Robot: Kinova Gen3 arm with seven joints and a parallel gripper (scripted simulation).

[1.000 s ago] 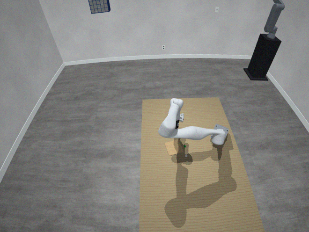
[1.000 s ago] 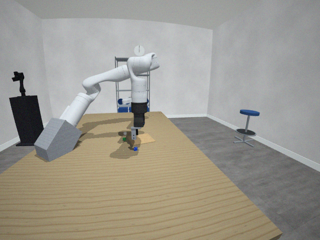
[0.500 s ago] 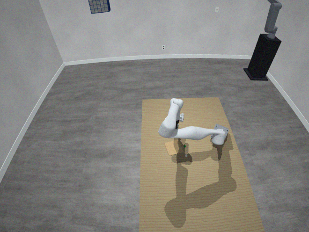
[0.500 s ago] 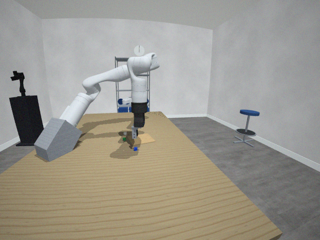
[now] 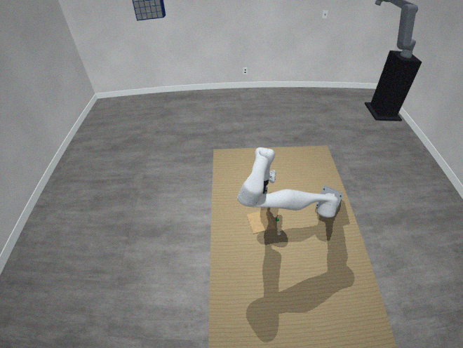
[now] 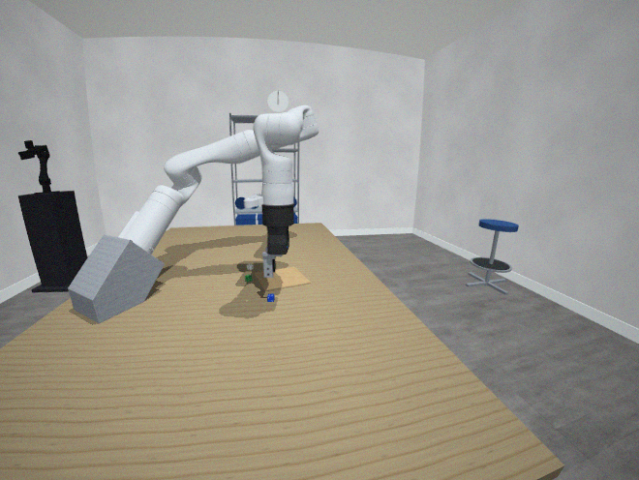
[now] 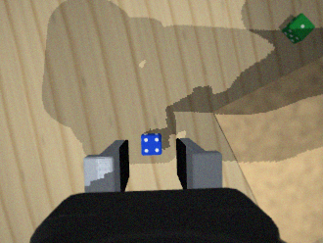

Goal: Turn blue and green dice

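Now: hand 9 cm above the blue die. Round my hand: green die: 7 cm behind, 14 cm to the left, 9 cm below; tan mat: 3 cm ahead, 14 cm to the left, 9 cm below; white die: 7 cm behind, 23 cm to the left, 9 cm below.
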